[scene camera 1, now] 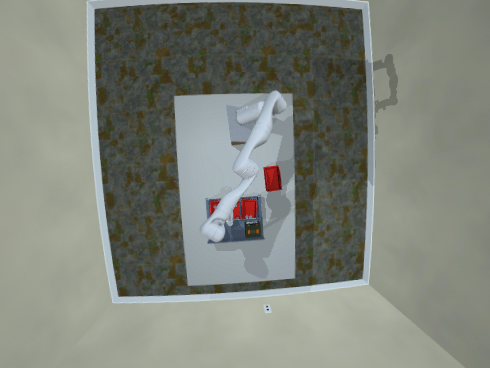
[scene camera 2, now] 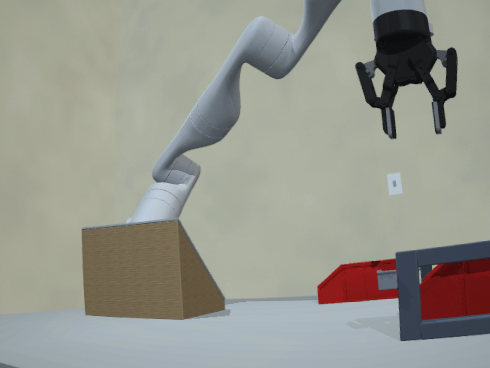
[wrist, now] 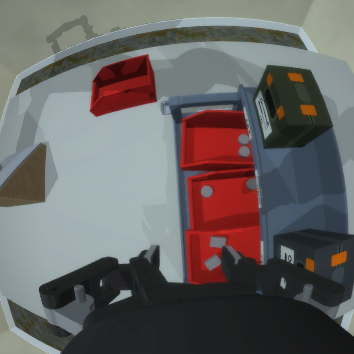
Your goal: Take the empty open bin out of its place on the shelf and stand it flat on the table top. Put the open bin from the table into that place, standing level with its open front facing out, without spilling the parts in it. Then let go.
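Frame: origin at the arm's base, x left, y back, z up, level; centimetres.
Where they show: gripper, fingertip midpoint: [scene camera 2: 415, 135] [wrist: 190, 256]; arm's base, origin of the base link: [scene camera 1: 240, 118] [scene camera 2: 134, 260].
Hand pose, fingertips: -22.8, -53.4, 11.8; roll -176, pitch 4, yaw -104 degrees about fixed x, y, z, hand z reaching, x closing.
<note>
Each offset is from my fingertips to the top centre of the thing, as dx, dy, dz. "spot": to the spot under its first point.
A red open bin @(spot: +37.4, +9.2, -22.3) [scene camera 1: 272, 178] [scene camera 2: 350, 282] [wrist: 125, 75] stands flat on the table beside the shelf; no parts show inside it. The blue-grey shelf [scene camera 1: 234, 232] [scene camera 2: 409, 295] [wrist: 300, 185] holds three red open bins side by side. In the wrist view, the bin at the top @(spot: +17.5, -9.0, -21.7) [wrist: 215, 137] has two grey discs in it, the middle bin @(spot: +1.7, -6.9, -21.7) [wrist: 225, 212] has two grey discs, and the bottom bin @(spot: -3.6, +0.1, -21.7) [wrist: 197, 245] has two grey blocks. My gripper [scene camera 2: 415, 133] [wrist: 190, 256] is open and empty, pointing down high above the table. The arm hides it in scene camera 1.
A green box with orange patches @(+14.7, -19.3, -2.7) [scene camera 1: 252, 230] [wrist: 297, 110] and a dark grey box @(-8.0, -15.2, -0.2) [wrist: 320, 242] stand on the shelf's other row. The arm's wooden wedge base [scene camera 2: 132, 270] [wrist: 30, 180] stands on the table, apart from the red bin and the shelf.
</note>
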